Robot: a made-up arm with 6 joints.
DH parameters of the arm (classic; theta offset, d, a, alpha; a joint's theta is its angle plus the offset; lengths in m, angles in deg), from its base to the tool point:
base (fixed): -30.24 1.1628 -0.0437 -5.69
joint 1: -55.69 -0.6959 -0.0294 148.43
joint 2: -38.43 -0.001 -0.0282 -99
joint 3: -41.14 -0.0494 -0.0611 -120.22
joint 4: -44.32 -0.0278 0.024 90
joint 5: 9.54 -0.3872 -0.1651 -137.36
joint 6: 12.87 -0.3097 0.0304 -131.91
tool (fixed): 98.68 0.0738 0 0
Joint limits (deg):
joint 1: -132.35..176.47
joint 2: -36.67..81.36
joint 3: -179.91..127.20
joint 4: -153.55..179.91
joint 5: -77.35..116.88
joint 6: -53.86..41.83
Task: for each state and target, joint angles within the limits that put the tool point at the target. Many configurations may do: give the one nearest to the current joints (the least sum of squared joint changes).
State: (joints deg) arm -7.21 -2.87 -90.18 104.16 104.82 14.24
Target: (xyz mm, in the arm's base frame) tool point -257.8 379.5 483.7
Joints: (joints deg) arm 11.35 -19.41 -83.57 82.47 100.68 11.76
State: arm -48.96 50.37 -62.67 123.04 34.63 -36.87
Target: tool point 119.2 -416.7 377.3
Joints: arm -84.96 81.36 -53.59 114.23 66.10 -31.36
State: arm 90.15 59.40 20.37 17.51 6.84 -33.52
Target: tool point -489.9 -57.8 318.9
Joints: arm 88.15 48.49 -0.96 36.86 -15.35 -13.10
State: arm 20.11 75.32 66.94 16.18 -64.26 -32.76
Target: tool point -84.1 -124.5 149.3
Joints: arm 18.99 65.16 65.64 -12.45 -55.91 -53.86
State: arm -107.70 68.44 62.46 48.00 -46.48 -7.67
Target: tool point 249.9 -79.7 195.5
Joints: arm -110.73 59.30 57.48 67.34 -45.77 -28.39
